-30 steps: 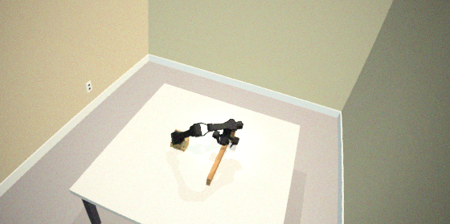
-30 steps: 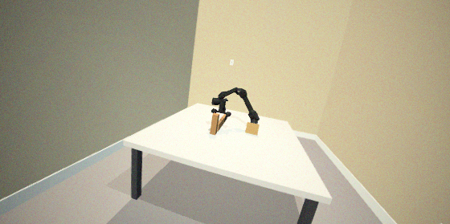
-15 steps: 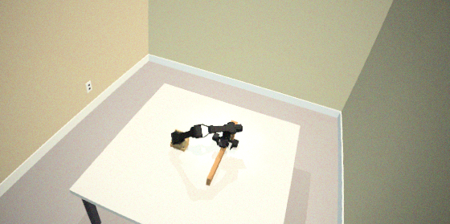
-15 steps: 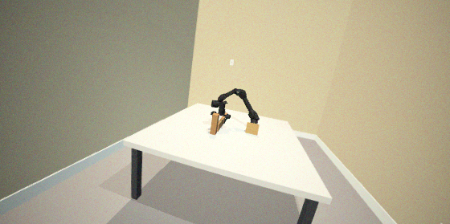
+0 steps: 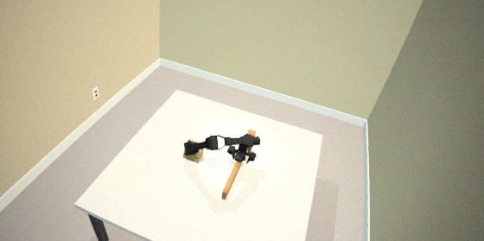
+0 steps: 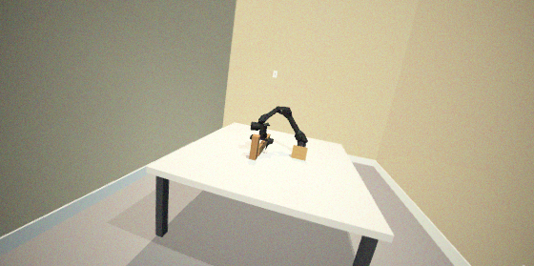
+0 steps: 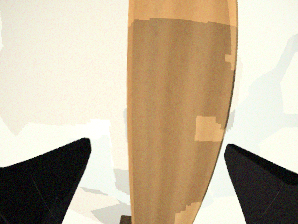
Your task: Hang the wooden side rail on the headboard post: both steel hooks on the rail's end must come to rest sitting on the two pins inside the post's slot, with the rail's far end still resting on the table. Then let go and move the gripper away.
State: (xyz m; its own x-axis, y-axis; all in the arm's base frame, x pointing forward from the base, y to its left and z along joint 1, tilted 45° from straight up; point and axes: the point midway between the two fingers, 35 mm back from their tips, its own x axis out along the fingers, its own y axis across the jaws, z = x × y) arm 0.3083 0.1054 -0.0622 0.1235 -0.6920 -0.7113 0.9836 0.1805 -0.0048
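Now: gripper tip 10 mm past the upright headboard post, 140 mm to the right of it and 60 mm below it.
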